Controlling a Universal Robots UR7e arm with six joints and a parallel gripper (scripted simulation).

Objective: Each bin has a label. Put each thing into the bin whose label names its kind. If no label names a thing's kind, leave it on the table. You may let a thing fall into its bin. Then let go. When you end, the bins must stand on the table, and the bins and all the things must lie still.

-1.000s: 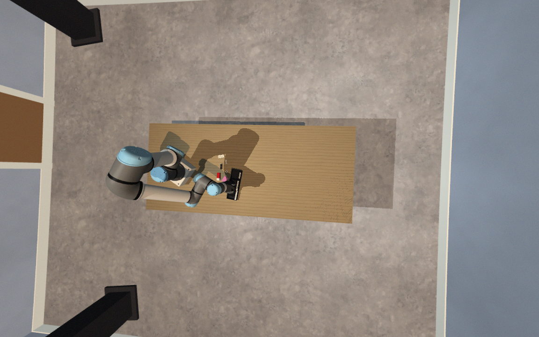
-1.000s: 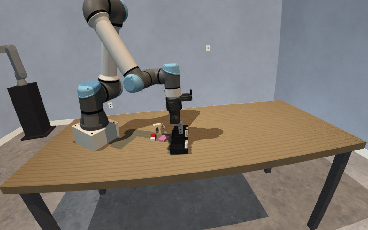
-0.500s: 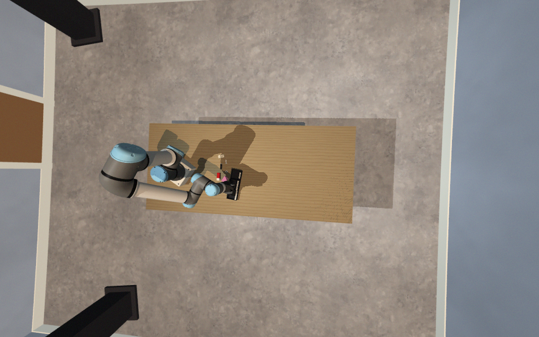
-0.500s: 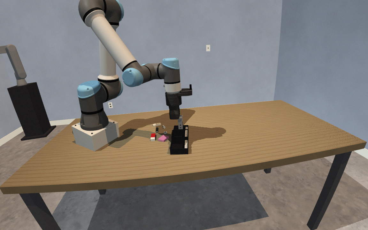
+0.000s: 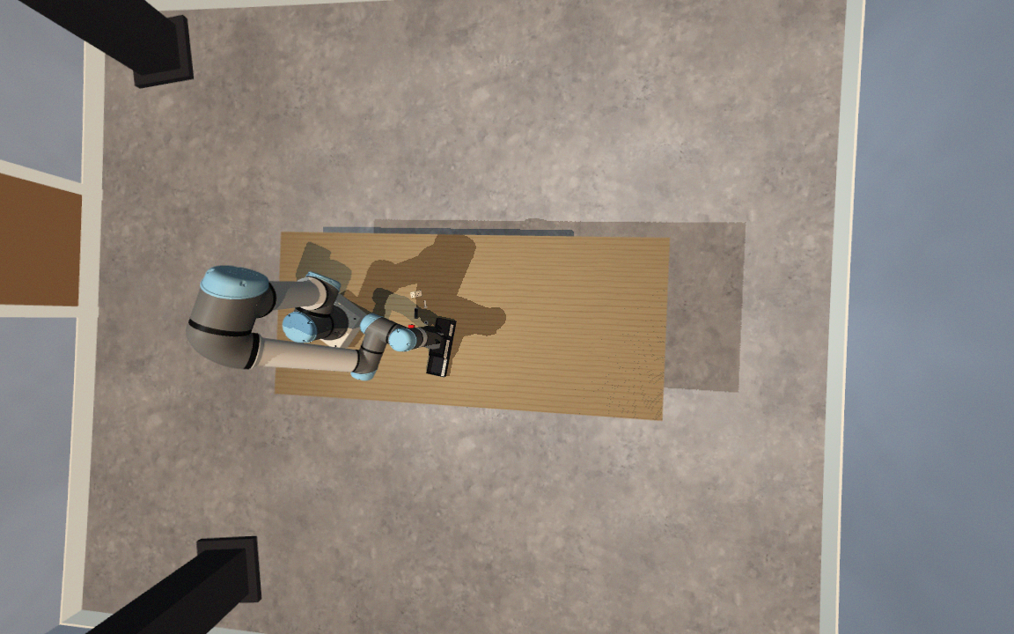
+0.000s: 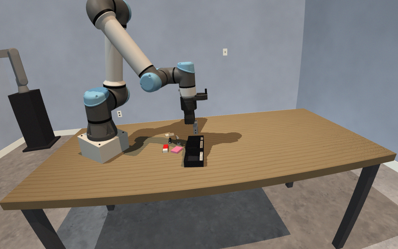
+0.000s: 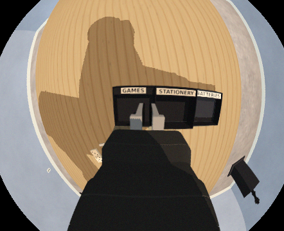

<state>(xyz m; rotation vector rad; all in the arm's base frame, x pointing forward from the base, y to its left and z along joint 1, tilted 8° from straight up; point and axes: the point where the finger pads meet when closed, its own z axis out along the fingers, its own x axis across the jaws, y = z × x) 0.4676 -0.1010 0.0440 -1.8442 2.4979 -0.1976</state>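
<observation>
The black battery lies 13 cm behind my hand, 11 cm to the left of it and 9 cm below it. The rest, counted from my hand: black bin tray 2 cm behind, 5 cm to the right, 7 cm below; then hex nut 8 cm behind, 6 cm to the left, 9 cm below; then pink eraser 10 cm behind, 9 cm below.
</observation>
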